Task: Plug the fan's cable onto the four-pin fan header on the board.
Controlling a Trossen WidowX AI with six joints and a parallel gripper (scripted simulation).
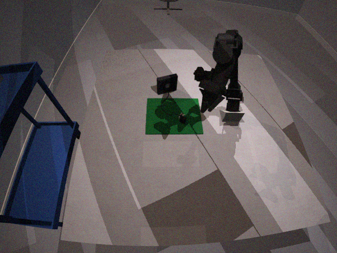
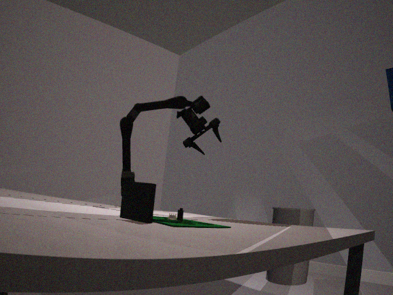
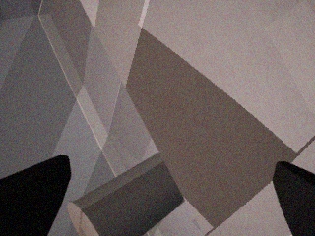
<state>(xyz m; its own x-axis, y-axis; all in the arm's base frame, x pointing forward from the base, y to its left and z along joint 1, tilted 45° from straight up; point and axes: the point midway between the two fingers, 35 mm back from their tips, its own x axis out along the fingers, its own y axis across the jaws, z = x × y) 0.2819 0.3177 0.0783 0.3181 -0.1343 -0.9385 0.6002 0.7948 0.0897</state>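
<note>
Now: gripper tip 20 mm short of the black plug, 170 mm to the left of it and 300 mm above it. From my gripper tip the other things lie so: white four-pin header (20 mm ahead, 210 mm to the right, 320 mm below); then board (60 mm ahead, 220 mm to the right, 330 mm below); then pale header part (30 mm ahead, 210 mm to the right, 310 mm below).
</note>
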